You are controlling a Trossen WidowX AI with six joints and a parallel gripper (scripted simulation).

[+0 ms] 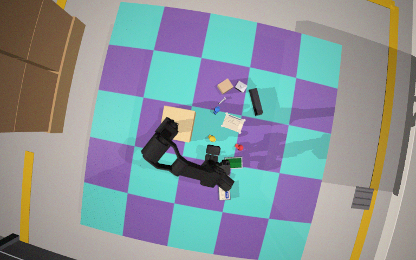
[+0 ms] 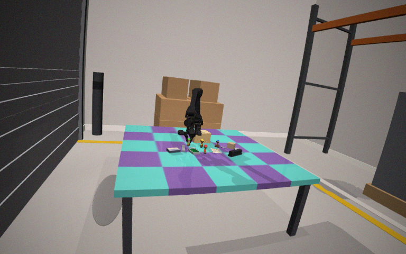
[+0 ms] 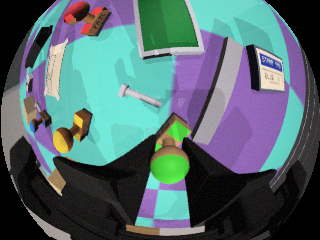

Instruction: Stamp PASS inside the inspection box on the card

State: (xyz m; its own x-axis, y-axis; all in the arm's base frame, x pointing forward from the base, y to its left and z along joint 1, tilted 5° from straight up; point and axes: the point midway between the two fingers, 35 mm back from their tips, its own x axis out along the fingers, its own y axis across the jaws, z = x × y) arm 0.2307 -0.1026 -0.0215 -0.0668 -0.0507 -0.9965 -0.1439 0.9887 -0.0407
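Now: the green ink pad 12 cm ahead of my gripper tip, 3 cm to the left of it and 3 cm below it. The rest, counted from my gripper tip: yellow stamp 12 cm to the left, 3 cm behind, 1 cm below; green-knobbed stamp right at my gripper tip; grey strip 6 cm ahead, 4 cm to the right, 3 cm below.
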